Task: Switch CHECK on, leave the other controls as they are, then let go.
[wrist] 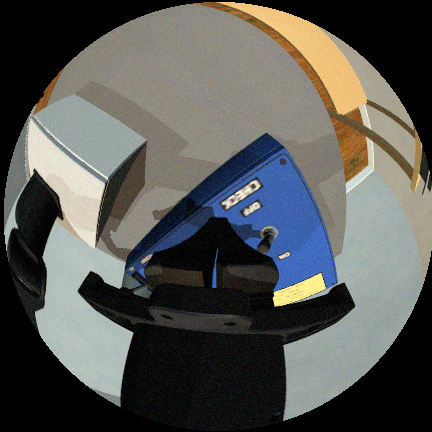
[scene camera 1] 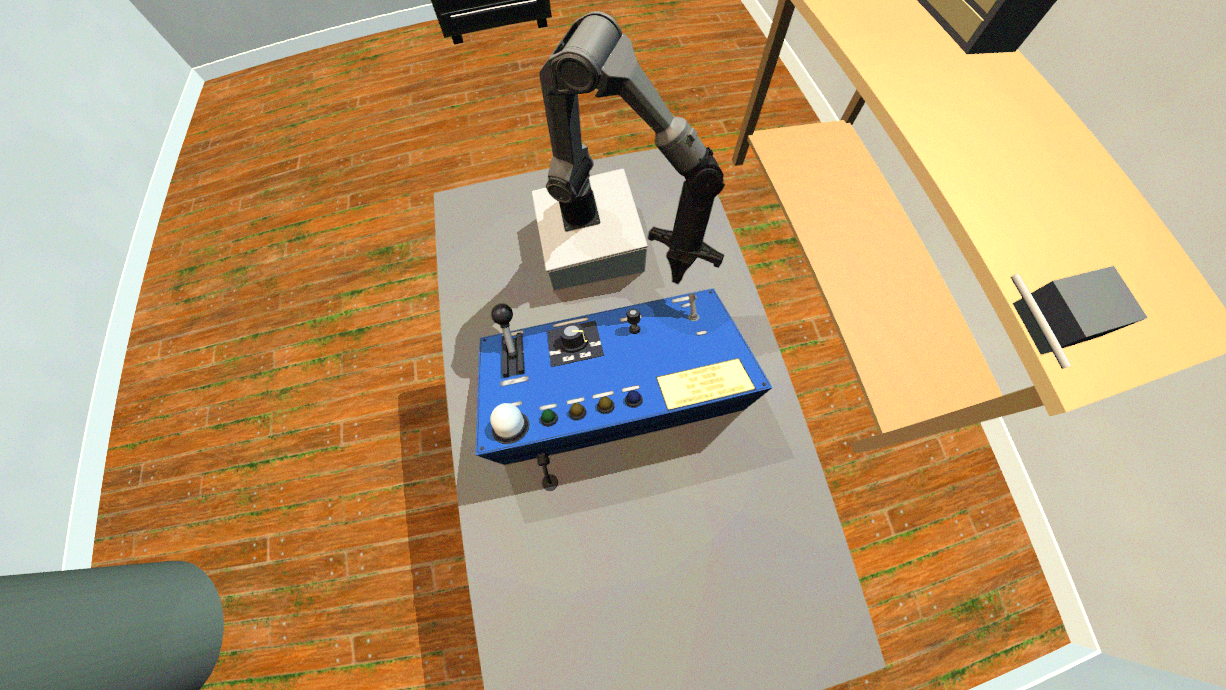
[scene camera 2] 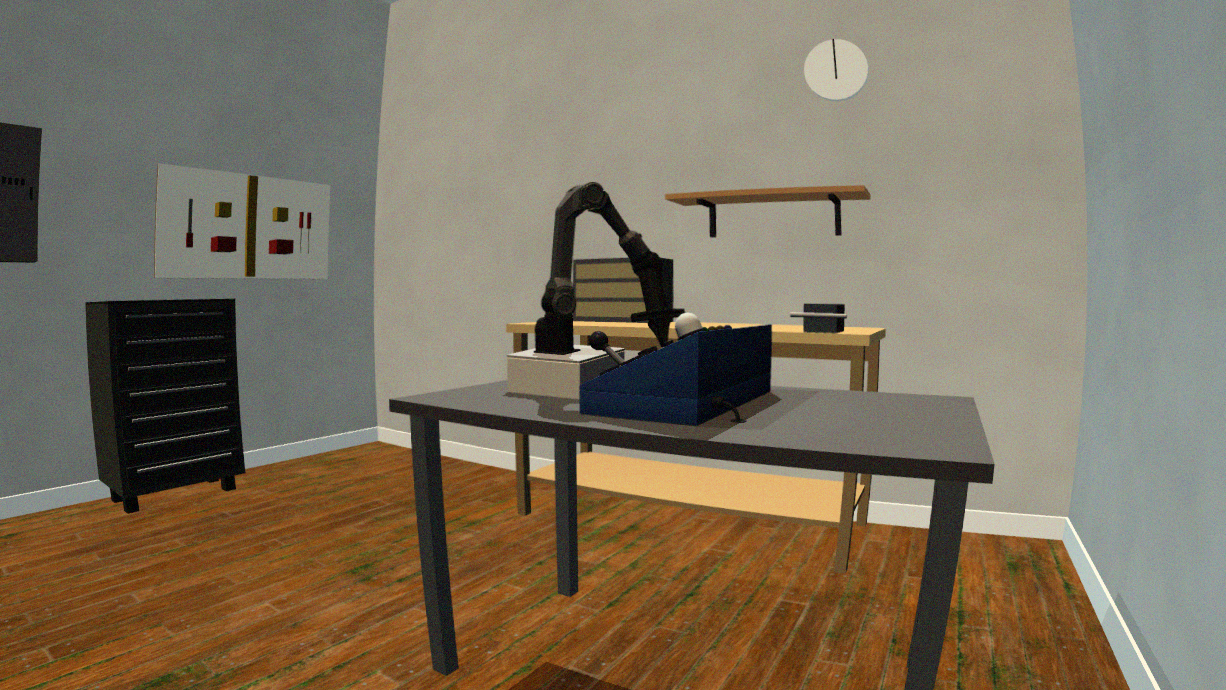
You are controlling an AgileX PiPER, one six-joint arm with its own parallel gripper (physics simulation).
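Observation:
The CHECK switch [scene camera 1: 693, 306] [wrist: 267, 240] is a small metal toggle on the blue panel [scene camera 1: 634, 361] [scene camera 2: 733, 368] [wrist: 305, 220]. In scene camera 1 its lever tips toward the OFF label [wrist: 251, 208], away from the ON label [scene camera 1: 700, 332] [wrist: 284, 255]. In scene camera 2 the switch is hidden. My gripper [scene camera 1: 677, 277] [scene camera 2: 663, 341] [wrist: 217, 227] is shut and empty, pointing down above the panel's edge on the CHECK label side. It is apart from the switch, which shows to the right of the fingertips in the wrist view.
The panel also carries a black-knobbed lever [scene camera 1: 502, 313], a rotary knob [scene camera 1: 572, 336], a small black control [scene camera 1: 634, 318], a white dome [scene camera 1: 507, 420] and several small lamps. The arm's white base block [scene camera 1: 590, 214] [wrist: 65, 170] stands behind it. A wooden bench [scene camera 1: 960, 171] stands to the right.

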